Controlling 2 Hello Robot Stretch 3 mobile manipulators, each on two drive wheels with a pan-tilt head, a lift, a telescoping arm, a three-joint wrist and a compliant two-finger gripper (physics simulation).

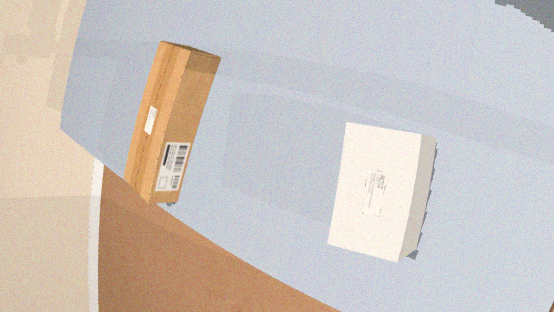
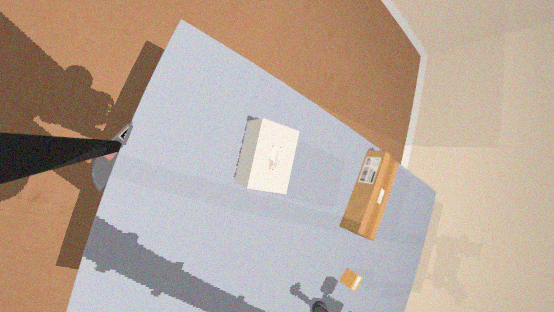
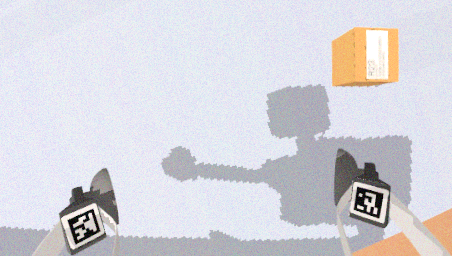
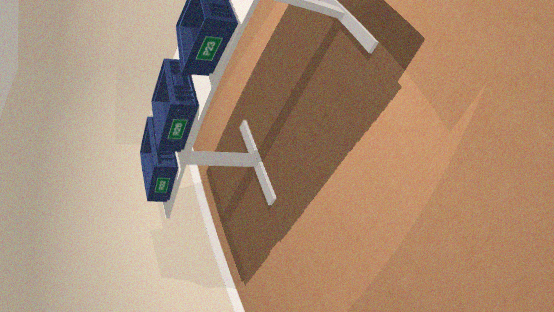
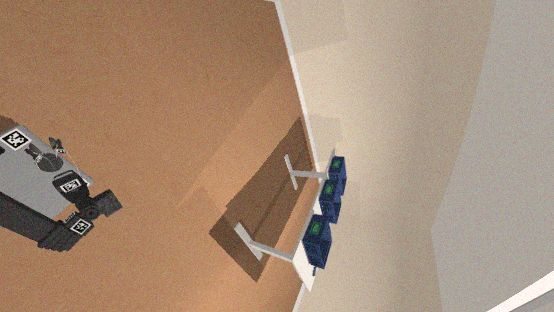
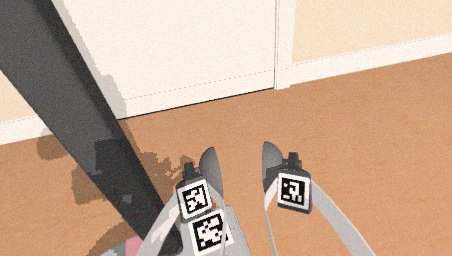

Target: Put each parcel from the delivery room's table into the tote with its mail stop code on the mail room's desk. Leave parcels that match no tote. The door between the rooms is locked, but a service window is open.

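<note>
My r1 gripper is wide open above the pale blue table. A small orange parcel lies beyond its right fingertip; its label looks like R23, but is blurred. A long brown parcel and a white box lie on the table; I cannot read their codes. My r2 gripper is partly open over the floor. Blue totes P23, R26 and seemingly R32 stand on the desk.
A white closed door stands beyond r2's fingers, with a dark mast on the left. The desk's T-shaped leg reaches the floor. Walls run behind the desk and beside the table. Shadows of r1 lie across the table.
</note>
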